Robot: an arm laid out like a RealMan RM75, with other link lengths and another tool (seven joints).
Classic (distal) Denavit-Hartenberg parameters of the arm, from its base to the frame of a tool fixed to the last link. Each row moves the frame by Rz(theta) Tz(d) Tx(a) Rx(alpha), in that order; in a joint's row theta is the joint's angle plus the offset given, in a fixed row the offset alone. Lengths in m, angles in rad.
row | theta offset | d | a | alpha
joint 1 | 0.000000 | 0.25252 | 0.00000 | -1.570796
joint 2 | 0.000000 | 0.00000 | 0.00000 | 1.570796
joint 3 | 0.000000 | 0.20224 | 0.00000 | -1.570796
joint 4 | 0.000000 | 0.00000 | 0.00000 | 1.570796
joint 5 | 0.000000 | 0.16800 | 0.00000 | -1.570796
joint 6 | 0.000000 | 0.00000 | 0.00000 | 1.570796
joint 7 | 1.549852 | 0.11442 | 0.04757 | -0.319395
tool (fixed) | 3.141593 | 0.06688 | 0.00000 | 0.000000
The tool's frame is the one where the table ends.
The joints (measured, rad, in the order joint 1, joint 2, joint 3, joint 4, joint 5, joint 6, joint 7), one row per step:
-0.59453 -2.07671 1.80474 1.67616 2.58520 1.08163 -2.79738
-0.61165 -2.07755 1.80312 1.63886 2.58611 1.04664 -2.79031
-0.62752 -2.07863 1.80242 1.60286 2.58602 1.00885 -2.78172
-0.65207 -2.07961 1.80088 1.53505 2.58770 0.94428 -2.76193
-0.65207 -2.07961 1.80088 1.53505 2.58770 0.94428 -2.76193
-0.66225 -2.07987 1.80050 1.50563 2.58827 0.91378 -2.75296
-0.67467 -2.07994 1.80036 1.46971 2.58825 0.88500 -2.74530
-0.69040 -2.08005 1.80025 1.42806 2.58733 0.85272 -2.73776
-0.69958 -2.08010 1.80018 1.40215 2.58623 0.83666 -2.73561
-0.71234 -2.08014 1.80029 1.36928 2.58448 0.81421 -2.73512
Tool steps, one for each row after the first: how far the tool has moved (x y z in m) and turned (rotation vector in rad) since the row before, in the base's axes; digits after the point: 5 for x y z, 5 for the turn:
0.00062 0.00613 -0.00248 0.01138 -0.00389 -0.00674
0.00099 0.00596 -0.00246 0.01215 -0.00561 -0.00951
-0.00151 0.01070 -0.00421 0.02208 -0.00090 -0.01296
0.00000 0.00000 0.00000 0.00000 0.00000 0.00000
-0.00061 0.00481 -0.00167 0.01121 -0.00116 -0.00685
-0.00189 0.00482 -0.00227 0.00855 0.00246 -0.00174
-0.00190 0.00537 -0.00262 0.00907 0.00252 -0.00164
-0.00182 0.00279 -0.00173 0.00319 0.00246 0.00367
-0.00160 0.00371 -0.00212 0.00523 0.00049 0.00428

